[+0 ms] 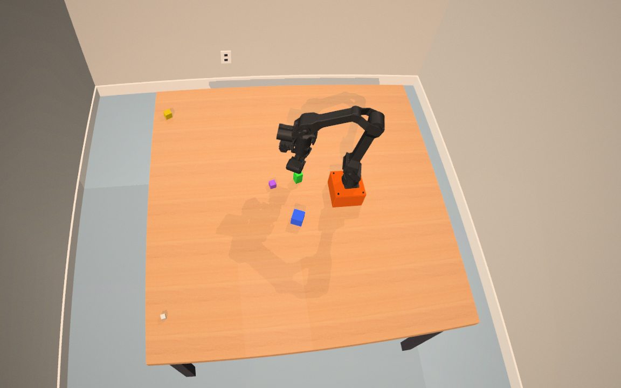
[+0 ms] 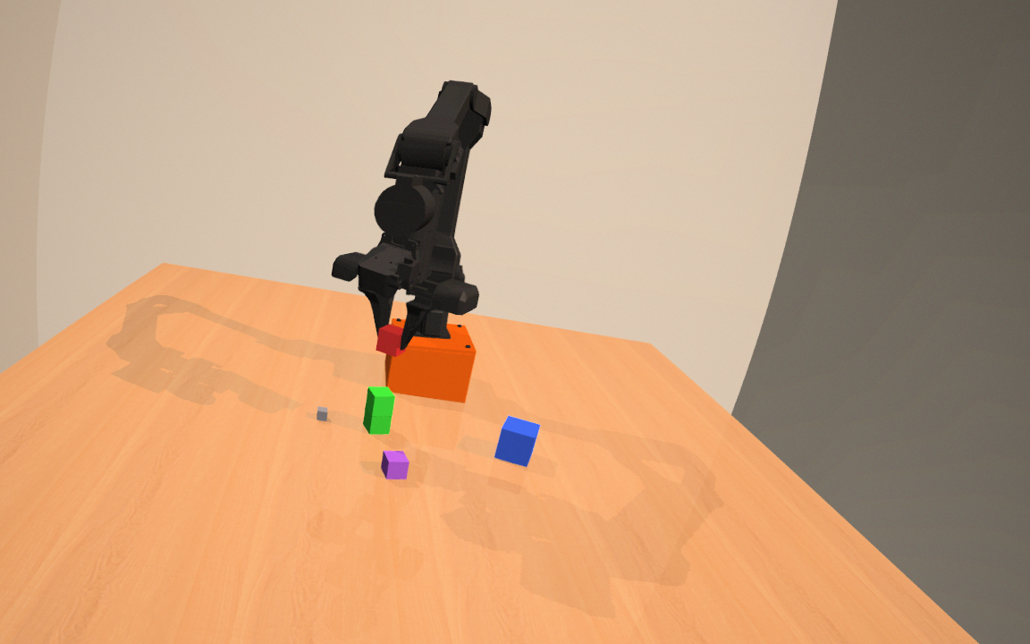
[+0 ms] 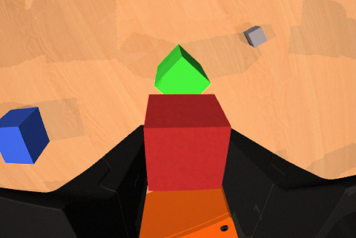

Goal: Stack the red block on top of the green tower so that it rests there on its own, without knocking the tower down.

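Right now my gripper tip is 10 mm past the grey cube, 80 mm to the left of it and 120 mm above it. Also, from my gripper tip: purple block 110 mm ahead, 10 mm to the left, 110 mm below; red block 10 mm above; blue block 30 mm ahead, 190 mm to the left, 100 mm below.
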